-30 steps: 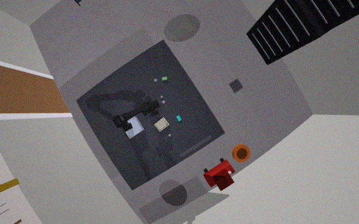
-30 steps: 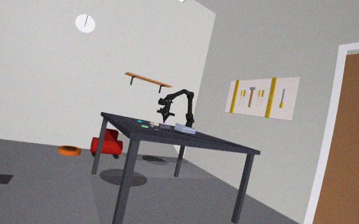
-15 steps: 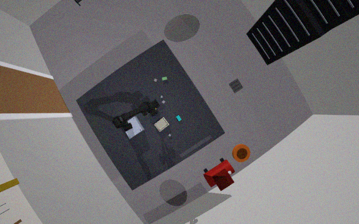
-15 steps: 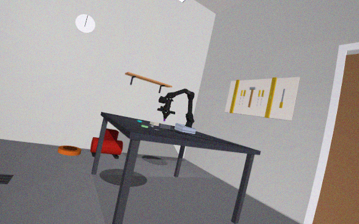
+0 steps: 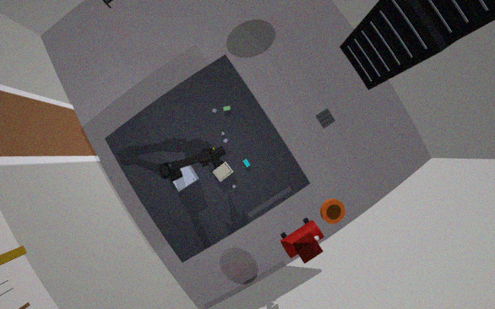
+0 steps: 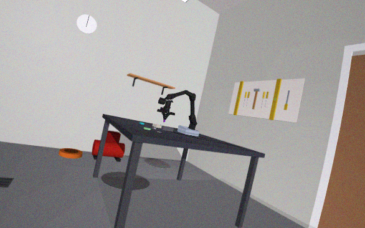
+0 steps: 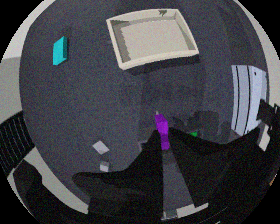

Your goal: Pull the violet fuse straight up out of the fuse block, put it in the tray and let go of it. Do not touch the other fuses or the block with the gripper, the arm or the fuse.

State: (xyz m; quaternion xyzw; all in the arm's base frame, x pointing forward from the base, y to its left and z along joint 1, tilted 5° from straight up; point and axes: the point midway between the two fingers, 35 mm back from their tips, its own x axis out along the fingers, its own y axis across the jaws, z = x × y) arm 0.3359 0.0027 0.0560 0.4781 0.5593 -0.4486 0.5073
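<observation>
The cream tray is 130 mm to the right of my gripper tip and 90 mm below it. From my gripper tip the other things lie so: yellow fuse 70 mm below, 60 mm to the left, 10 mm ahead; violet fuse 10 mm below; white fuse 70 mm below, 60 mm to the left, 30 mm behind.
</observation>
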